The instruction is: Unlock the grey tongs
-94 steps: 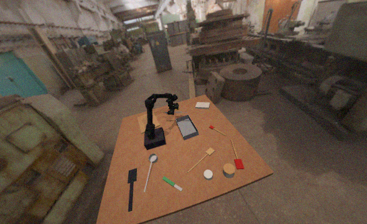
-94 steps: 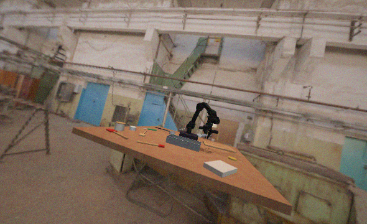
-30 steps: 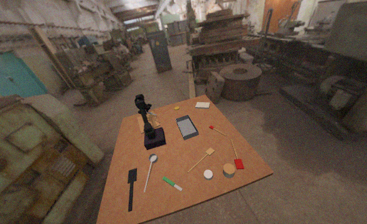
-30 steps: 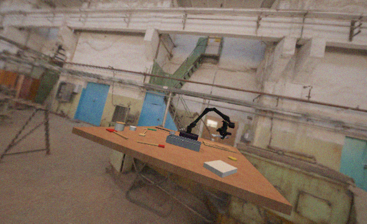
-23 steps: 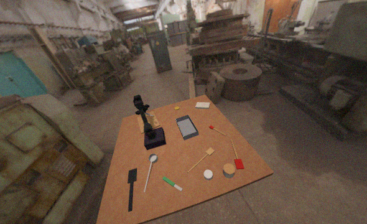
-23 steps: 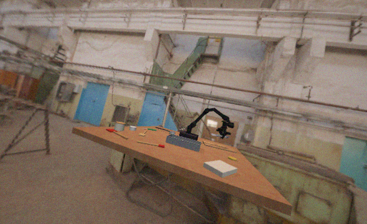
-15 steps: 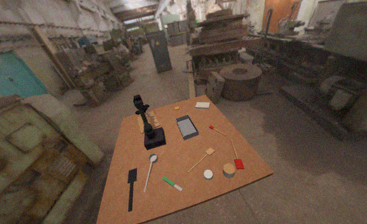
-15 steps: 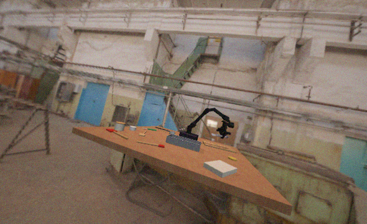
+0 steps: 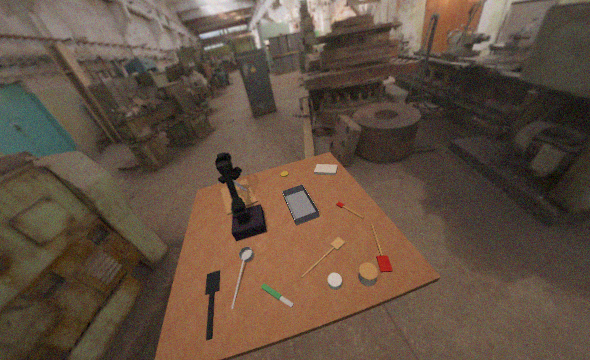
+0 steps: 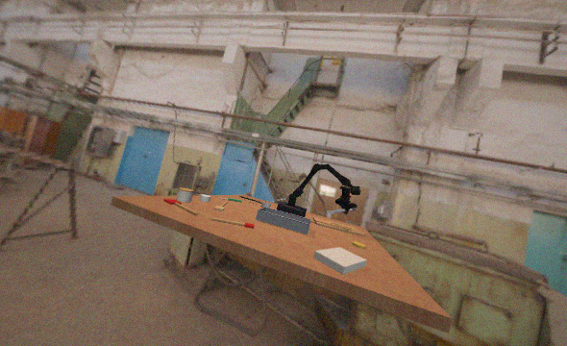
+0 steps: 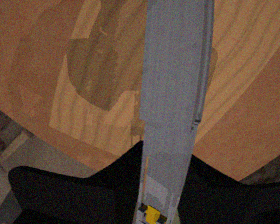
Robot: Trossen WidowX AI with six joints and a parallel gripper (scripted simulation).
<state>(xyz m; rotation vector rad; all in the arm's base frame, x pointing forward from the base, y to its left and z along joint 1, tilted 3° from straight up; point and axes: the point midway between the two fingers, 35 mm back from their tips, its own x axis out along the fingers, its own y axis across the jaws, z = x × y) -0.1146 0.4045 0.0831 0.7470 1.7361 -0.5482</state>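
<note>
The yellow lock is 4 cm above my gripper tip, 1 cm to the left of it and 1 cm behind it. Round my gripper tip: yellow disc 42 cm ahead, 11 cm to the left, 10 cm below; then roasting tin 49 cm ahead, 32 cm to the right, 8 cm below; then wooden board 11 cm below, 4 cm to the right, 1 cm ahead.
</note>
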